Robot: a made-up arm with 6 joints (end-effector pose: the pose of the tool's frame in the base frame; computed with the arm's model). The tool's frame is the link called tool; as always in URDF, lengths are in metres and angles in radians. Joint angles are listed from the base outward.
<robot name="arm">
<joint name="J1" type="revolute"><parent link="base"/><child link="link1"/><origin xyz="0 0 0.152" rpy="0 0 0"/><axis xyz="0 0 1"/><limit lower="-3.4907" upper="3.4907" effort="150" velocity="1.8"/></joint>
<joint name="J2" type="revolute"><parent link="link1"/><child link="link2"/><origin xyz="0 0 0" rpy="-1.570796 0 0"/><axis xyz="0 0 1"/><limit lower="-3.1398" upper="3.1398" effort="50" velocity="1.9"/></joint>
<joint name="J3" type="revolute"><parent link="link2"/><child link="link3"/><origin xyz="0 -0.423 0" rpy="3.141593 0 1.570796"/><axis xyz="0 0 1"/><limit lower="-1.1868" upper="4.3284" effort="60" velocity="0.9"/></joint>
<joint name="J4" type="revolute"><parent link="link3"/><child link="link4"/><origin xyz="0 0 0" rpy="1.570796 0 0"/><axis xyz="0 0 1"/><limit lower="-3.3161" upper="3.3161" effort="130" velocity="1.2"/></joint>
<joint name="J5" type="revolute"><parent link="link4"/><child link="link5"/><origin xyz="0 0 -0.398" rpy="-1.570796 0 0"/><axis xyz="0 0 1"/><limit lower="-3.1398" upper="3.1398" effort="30" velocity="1.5"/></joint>
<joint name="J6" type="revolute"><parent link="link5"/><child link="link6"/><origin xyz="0 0 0.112" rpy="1.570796 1.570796 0"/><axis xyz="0 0 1"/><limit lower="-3.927" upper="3.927" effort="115" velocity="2.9"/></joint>
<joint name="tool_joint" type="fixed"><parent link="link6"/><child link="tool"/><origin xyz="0 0 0" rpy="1.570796 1.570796 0"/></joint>
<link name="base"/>
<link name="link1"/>
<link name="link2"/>
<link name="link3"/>
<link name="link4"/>
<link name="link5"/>
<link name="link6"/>
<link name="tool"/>
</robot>
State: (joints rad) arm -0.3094 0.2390 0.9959 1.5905 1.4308 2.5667
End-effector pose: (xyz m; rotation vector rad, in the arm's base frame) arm 0.2984 -0.0931 0.9177 1.2718 0.7350 1.0023
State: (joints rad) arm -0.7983 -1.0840 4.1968 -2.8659 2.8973 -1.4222
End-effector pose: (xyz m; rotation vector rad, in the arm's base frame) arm -0.0522 0.2079 -0.0020 -1.4576 -1.6723 -2.1281
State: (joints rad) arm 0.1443 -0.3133 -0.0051 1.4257 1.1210 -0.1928
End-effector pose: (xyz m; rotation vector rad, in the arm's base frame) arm 0.2154 0.0149 0.7807 -1.1756 -1.1727 0.8090
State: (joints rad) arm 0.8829 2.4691 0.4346 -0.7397 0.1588 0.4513
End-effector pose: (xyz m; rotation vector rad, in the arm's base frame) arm 0.0753 -0.0386 -0.5011 -0.7240 1.7369 0.2666
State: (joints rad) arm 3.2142 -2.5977 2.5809 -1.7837 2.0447 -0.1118
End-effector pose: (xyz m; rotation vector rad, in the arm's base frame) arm 0.1391 -0.0136 -0.6147 0.7155 0.0881 1.2862
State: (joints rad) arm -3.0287 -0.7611 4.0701 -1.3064 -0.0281 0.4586
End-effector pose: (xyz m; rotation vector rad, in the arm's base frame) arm 0.3464 0.0687 0.0503 -1.7325 0.7711 1.9006
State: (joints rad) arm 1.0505 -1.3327 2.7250 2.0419 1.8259 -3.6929
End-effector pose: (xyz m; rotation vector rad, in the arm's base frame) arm -0.3296 -0.4730 -0.1247 0.0462 -2.1720 1.3886
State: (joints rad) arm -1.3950 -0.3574 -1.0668 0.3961 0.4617 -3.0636
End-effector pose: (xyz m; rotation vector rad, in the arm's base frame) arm -0.0699 -0.1974 0.3218 2.4324 -1.5959 -0.6555
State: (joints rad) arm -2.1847 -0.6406 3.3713 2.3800 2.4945 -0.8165
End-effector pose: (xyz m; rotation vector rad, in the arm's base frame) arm 0.3256 0.3214 0.1370 1.2770 -1.3622 0.5027
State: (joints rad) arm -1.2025 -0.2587 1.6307 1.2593 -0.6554 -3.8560
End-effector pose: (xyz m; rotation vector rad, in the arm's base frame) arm -0.1523 0.2994 0.9055 0.9368 -1.8120 1.4903
